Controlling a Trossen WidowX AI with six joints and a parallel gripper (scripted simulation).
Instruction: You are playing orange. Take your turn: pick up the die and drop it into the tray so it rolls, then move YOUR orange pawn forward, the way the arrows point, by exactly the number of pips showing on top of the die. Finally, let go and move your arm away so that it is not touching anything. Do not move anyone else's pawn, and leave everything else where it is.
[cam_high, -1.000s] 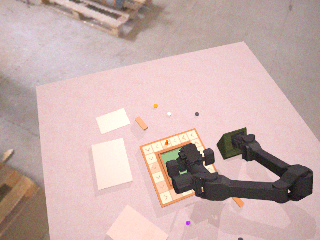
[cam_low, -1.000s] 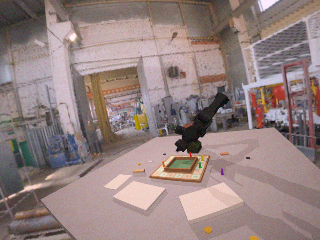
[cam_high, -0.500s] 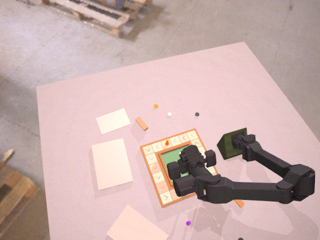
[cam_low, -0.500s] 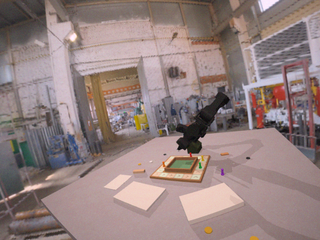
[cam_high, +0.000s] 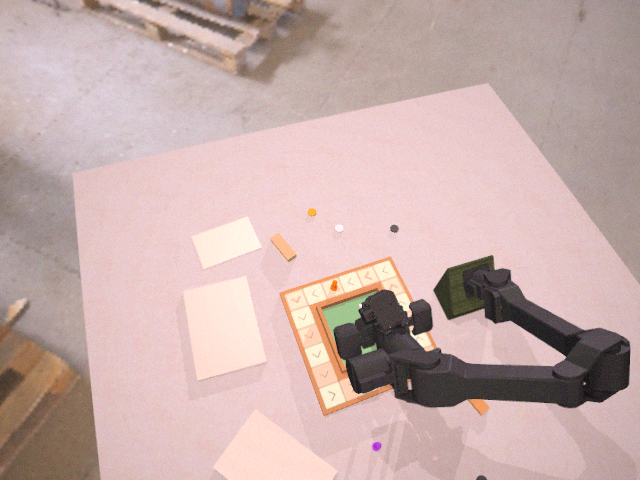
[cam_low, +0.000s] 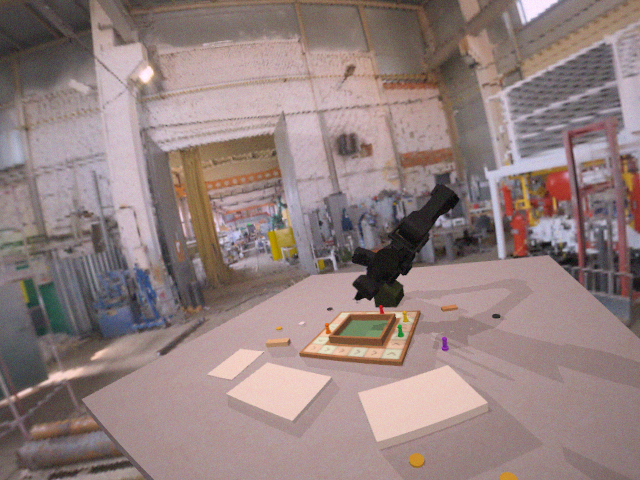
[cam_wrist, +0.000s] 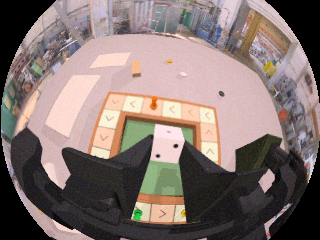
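My gripper tip is 2 cm above the white die. From my gripper tip the other things lie so: green tray (11 cm below); orange pawn (11 cm to the right, 9 cm below, 2 cm ahead); red pawn (11 cm behind, 9 cm below, 2 cm to the left).
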